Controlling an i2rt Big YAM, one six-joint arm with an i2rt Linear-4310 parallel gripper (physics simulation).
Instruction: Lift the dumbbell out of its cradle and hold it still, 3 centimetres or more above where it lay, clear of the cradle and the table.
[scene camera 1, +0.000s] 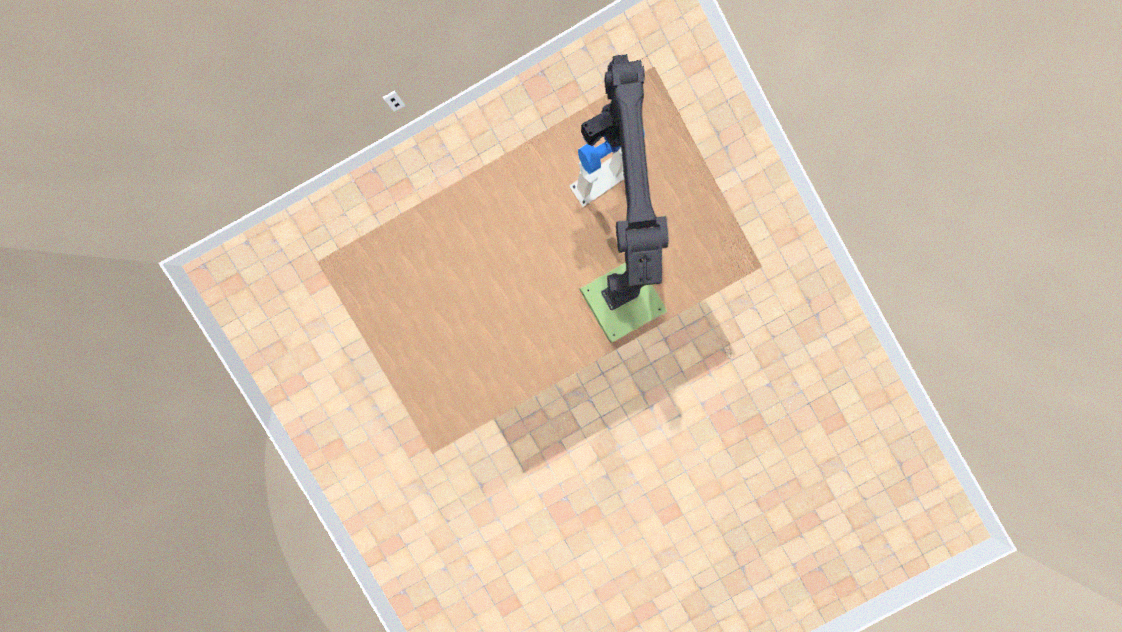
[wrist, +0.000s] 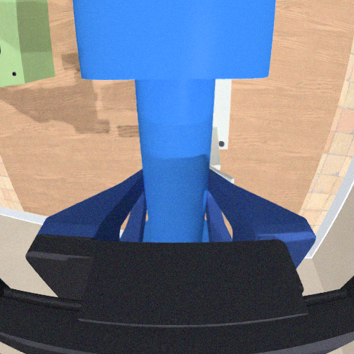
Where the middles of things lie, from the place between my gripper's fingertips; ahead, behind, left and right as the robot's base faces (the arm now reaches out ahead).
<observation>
My hand is 10 mm below the blue dumbbell (wrist: 174, 60). The rest, counted from my hand: white cradle (scene camera 1: 588, 187): 10 mm ahead, 10 mm to the right, 220 mm below.
</observation>
